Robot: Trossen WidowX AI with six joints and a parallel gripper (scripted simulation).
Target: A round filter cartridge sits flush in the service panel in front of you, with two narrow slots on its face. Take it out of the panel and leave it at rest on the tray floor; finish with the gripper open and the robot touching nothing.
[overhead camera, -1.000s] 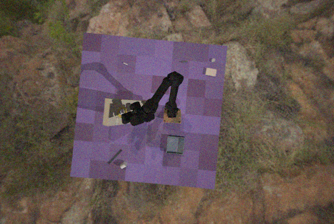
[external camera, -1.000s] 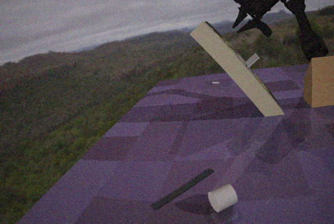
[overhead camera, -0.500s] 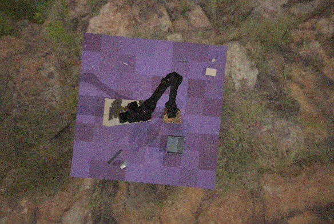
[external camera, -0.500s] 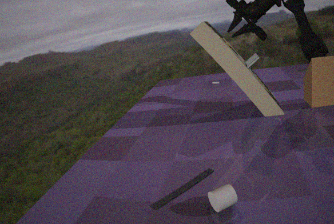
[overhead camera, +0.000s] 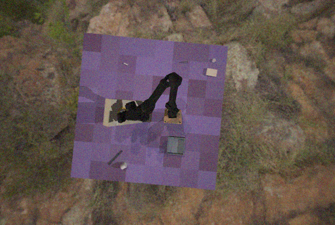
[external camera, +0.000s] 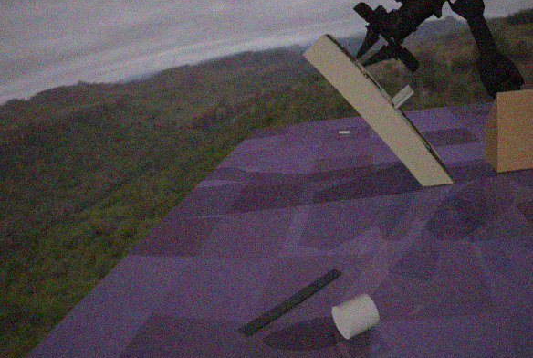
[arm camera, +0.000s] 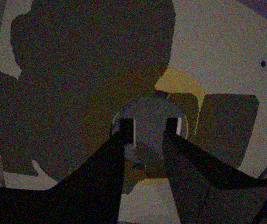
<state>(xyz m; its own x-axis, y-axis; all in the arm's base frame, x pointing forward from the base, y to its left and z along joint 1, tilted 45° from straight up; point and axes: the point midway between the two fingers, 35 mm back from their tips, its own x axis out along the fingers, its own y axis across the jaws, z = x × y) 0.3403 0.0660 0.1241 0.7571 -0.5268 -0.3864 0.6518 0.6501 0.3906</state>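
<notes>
My gripper tip is 20 mm short of the round white filter cartridge and 20 mm above it. Round my gripper tip: tan service panel: 30 mm behind, 90 mm below; beige card: 720 mm behind, 310 mm to the right, 260 mm below; grey tray: 380 mm behind, 330 mm to the left, 260 mm below.
</notes>
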